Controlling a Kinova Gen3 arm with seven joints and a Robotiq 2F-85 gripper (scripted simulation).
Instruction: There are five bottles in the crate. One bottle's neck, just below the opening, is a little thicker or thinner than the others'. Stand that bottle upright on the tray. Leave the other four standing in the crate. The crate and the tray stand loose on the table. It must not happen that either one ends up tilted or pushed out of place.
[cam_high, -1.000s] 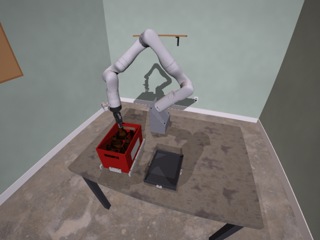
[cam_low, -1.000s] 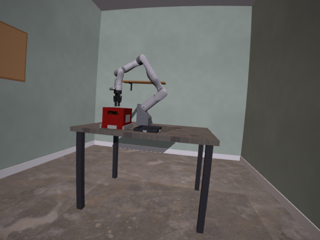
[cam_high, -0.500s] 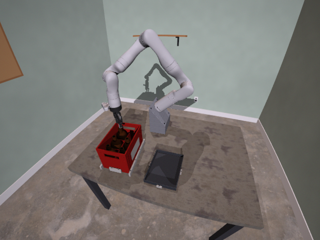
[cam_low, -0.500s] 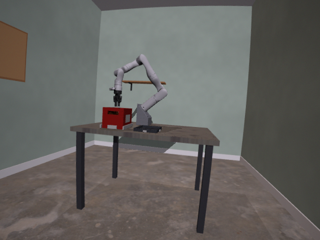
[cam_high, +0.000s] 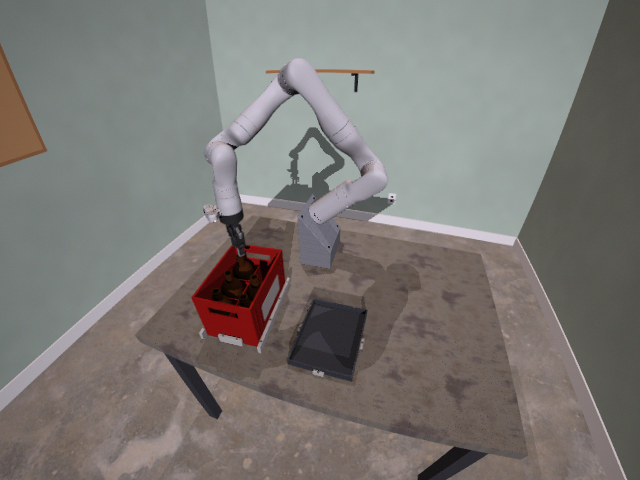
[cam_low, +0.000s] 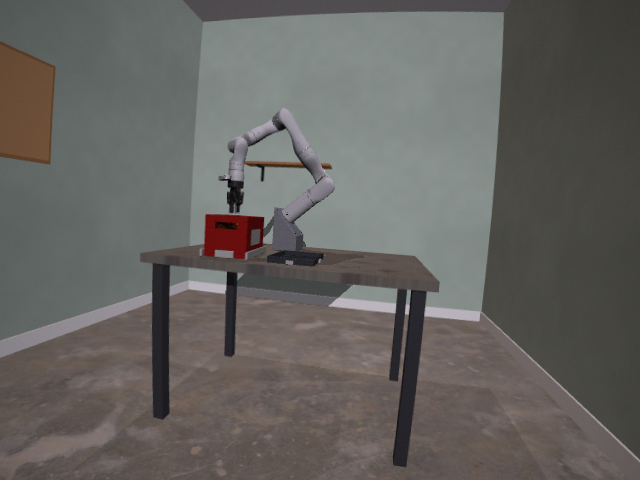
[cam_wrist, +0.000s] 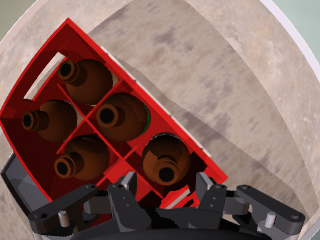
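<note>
The crate lies 80 mm ahead of my hand, 50 mm to the left of it and 120 mm below it. From my hand the other things lie so: dark tray: 110 mm ahead, 350 mm to the left, 190 mm below.
</note>
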